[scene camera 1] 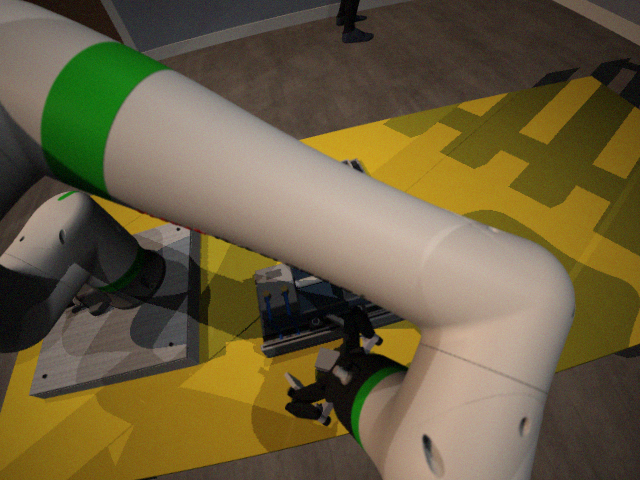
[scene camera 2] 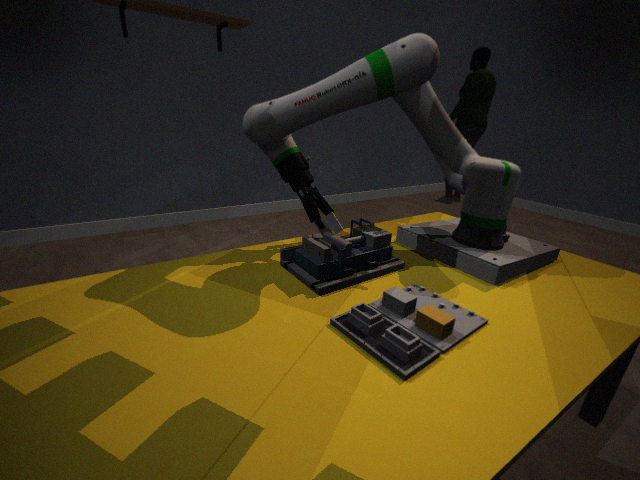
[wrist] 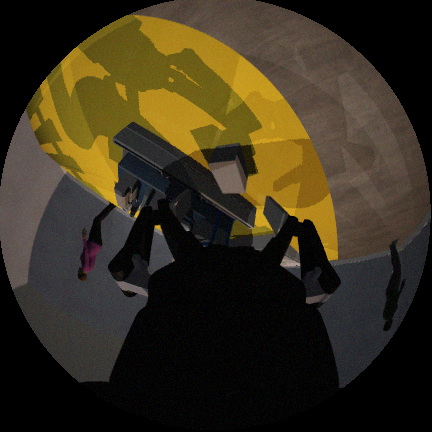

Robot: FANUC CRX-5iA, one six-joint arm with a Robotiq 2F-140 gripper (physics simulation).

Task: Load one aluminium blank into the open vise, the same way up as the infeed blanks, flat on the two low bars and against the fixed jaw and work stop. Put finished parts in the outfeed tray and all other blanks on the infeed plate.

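A pale grey block, seemingly an aluminium blank (scene camera 1: pixel 326 357) (wrist: pixel 229 179), stands beside the vise (scene camera 1: pixel 273 281) (scene camera 2: pixel 320 264) (wrist: pixel 145 172) on its far side from scene camera 2, where the vise hides it. My gripper (scene camera 1: pixel 315 351) (scene camera 2: pixel 329 227) (wrist: pixel 227 200) is open and tilted, its fingers around or just above this block; contact is not clear. A grey blank (scene camera 2: pixel 399 301) and an orange-yellow blank (scene camera 2: pixel 435 319) sit on the infeed plate (scene camera 2: pixel 465 326). Two hollow stepped parts (scene camera 2: pixel 366 316) (scene camera 2: pixel 402 342) stand in the dark outfeed tray (scene camera 2: pixel 406 375). The vise's seat is largely hidden.
The vise's dark rail (wrist: pixel 185 175) runs close beside the block, and its blue hoses (scene camera 1: pixel 286 304) rise at the robot end. The robot's base plate (scene camera 1: pixel 113 346) (scene camera 2: pixel 522 260) lies beyond that end. The arm covers much of scene camera 1's view.
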